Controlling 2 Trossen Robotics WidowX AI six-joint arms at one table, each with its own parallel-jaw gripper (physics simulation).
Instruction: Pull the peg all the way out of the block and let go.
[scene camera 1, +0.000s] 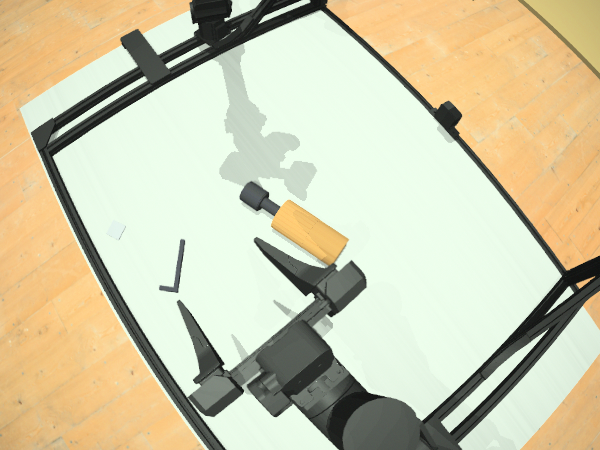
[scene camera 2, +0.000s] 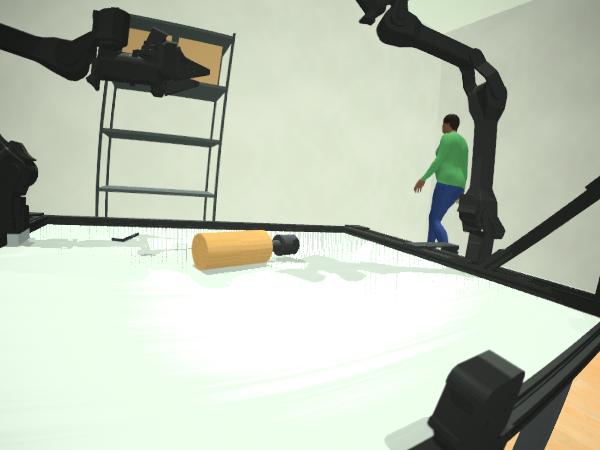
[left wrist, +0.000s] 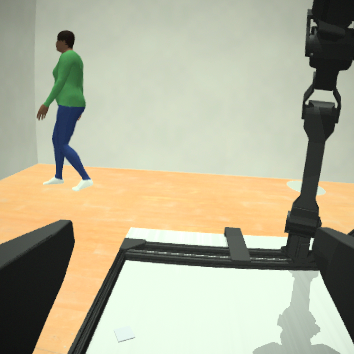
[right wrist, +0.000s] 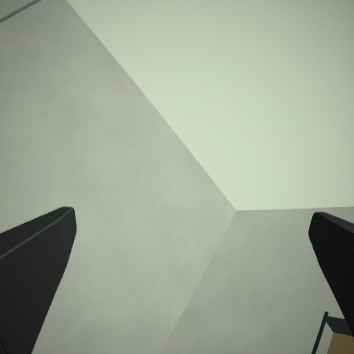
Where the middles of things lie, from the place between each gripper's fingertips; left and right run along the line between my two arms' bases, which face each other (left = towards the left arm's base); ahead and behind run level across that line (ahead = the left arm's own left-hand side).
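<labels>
From my left hand: wooden block (scene camera 2: 213, 250), 320 mm below, 160 mm behind, 100 mm to the right; dark peg (scene camera 1: 253, 195), 320 mm below, 110 mm behind, 160 mm to the right.
From my right hand: dark peg, 640 mm below, 30 mm to the left, 10 mm behind; wooden block, 640 mm below, 90 mm to the left, 50 mm behind.
</labels>
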